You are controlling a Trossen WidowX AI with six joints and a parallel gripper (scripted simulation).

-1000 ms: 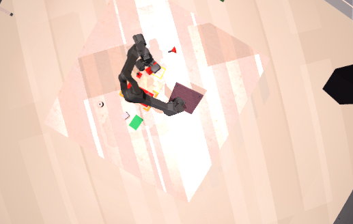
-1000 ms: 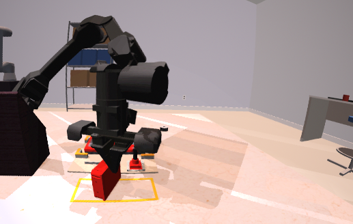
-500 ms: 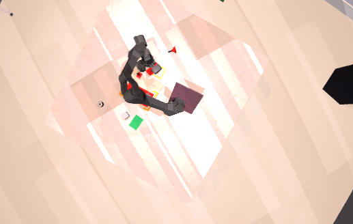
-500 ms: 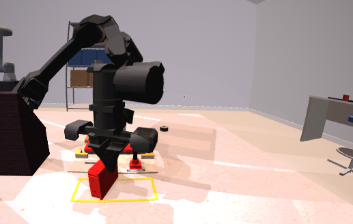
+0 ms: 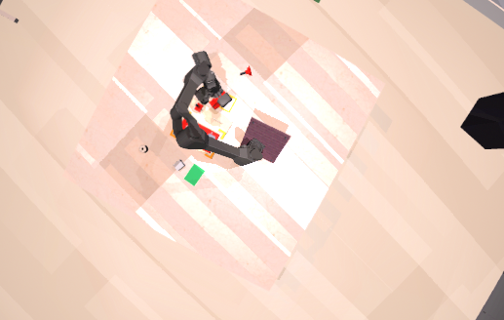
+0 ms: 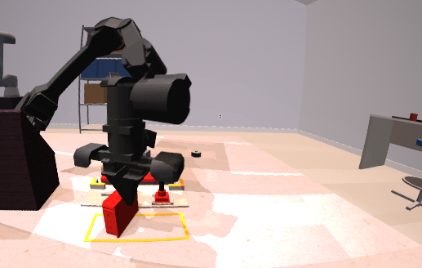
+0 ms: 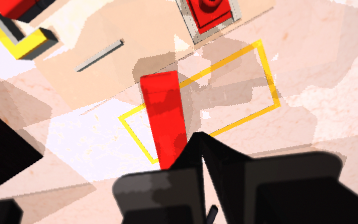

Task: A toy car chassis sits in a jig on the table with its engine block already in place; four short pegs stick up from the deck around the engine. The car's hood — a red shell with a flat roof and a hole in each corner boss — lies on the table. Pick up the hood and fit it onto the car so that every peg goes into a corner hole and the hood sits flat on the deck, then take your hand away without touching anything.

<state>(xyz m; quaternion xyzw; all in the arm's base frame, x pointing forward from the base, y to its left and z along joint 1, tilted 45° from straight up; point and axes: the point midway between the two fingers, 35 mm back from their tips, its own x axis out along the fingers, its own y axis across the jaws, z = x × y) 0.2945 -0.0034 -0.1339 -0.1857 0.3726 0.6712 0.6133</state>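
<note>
The black post is 110 mm to the left of my gripper tip, 50 mm ahead of it and 20 mm below it. The rest, counted from my gripper tip: orange-cornered jig (190 mm to the left, 40 mm below, 20 mm behind); then grey engine block (230 mm to the left, 30 mm below, 10 mm ahead); then red hood (20 mm below, 20 mm behind, 10 mm to the left).
</note>
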